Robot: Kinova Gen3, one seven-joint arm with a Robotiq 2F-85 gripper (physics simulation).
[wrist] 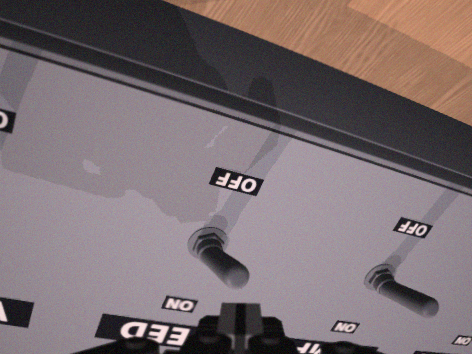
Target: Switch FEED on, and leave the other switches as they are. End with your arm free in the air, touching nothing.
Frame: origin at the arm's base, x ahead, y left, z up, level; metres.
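Where they show: gripper, between the fingertips: (pixel 240 329).
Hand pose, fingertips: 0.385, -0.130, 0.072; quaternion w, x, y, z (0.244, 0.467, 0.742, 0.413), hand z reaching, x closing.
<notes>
Each offset is from my fingertips to the top centre of the thing, as dx, dy, dz. "spot": to the spot under its first point. Level surfaces: height alone.
The FEED switch's lever @[+0.044, +0.012, -0.026] (pixel 223 264) rises from its round collar between an OFF label @[spot: +0.027, +0.012, -0.081] (pixel 236 181) above and an ON label @[spot: +0.103, +0.012, -0.039] (pixel 179 304) below. It slants toward the lower right in the view; whether it is tipped to ON or OFF is hard to tell from this angle. The FEED label @[+0.126, +0.012, -0.022] (pixel 155 331) is upside down and partly covered by my gripper. My gripper (pixel 240 329) is shut and empty. Its fingertips show just below the lever's rounded tip, on the ON-label side, with a small gap between them in the view.
A second lever @[spot: +0.037, +0.126, -0.040] (pixel 407 297) stands to the right, between its own OFF label @[spot: +0.027, +0.131, -0.081] (pixel 412 227) and ON label (pixel 345 327). Another ON label (pixel 462 340) is at the lower right edge. The grey panel @[spot: +0.035, +0.061, -0.077] (pixel 310 215) has a dark raised rim @[spot: -0.003, +0.068, -0.130] (pixel 350 105), with the wooden table @[dz -0.159] (pixel 310 30) beyond.
</notes>
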